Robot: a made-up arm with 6 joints. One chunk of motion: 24 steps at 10 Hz.
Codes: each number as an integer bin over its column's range. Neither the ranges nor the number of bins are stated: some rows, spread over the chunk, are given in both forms.
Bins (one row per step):
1: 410 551 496 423 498 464
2: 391 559 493 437 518 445
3: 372 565 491 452 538 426
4: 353 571 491 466 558 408
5: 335 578 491 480 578 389
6: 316 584 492 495 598 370
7: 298 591 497 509 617 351
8: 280 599 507 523 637 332
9: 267 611 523 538 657 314
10: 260 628 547 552 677 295
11: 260 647 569 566 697 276
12: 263 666 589 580 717 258
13: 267 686 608 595 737 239
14: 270 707 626 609 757 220
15: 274 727 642 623 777 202
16: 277 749 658 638 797 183
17: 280 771 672 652 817 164
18: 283 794 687 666 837 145
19: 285 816 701 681 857 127
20: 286 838 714 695 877 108
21: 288 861 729 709 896 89
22: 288 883 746 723 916 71
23: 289 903 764 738 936 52
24: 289 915 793 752 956 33
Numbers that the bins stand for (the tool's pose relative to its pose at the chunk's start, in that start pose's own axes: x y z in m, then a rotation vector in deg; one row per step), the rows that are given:
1: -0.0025 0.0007 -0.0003 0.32 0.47 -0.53
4: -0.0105 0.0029 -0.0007 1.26 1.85 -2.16
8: -0.0208 0.0060 0.0006 2.52 3.67 -4.36
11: -0.0236 0.0112 0.0056 3.46 5.05 -5.99
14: -0.0222 0.0178 0.0101 4.41 6.43 -7.61
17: -0.0208 0.0249 0.0138 5.36 7.81 -9.24
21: -0.0196 0.0348 0.0184 6.61 9.63 -11.42
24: -0.0195 0.0408 0.0235 7.56 11.01 -13.04
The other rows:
2: -0.0052 0.0016 -0.0005 0.62 0.93 -1.08
3: -0.0079 0.0022 -0.0007 0.95 1.39 -1.63
5: -0.0131 0.0036 -0.0007 1.57 2.31 -2.71
6: -0.0157 0.0043 -0.0006 1.90 2.77 -3.26
7: -0.0182 0.0051 -0.0002 2.21 3.21 -3.81
9: -0.0226 0.0073 0.0019 2.85 4.13 -4.88
10: -0.0236 0.0091 0.0038 3.16 4.59 -5.44
12: -0.0231 0.0133 0.0072 3.77 5.51 -6.51
13: -0.0226 0.0155 0.0087 4.10 5.97 -7.06
15: -0.0216 0.0201 0.0114 4.72 6.89 -8.14
16: -0.0212 0.0225 0.0127 5.05 7.35 -8.69
18: -0.0203 0.0274 0.0150 5.67 8.27 -9.79
19: -0.0201 0.0298 0.0161 6.00 8.73 -10.31
20: -0.0199 0.0323 0.0172 6.31 9.19 -10.86
22: -0.0196 0.0372 0.0197 6.92 10.09 -11.94
23: -0.0195 0.0394 0.0212 7.25 10.55 -12.49

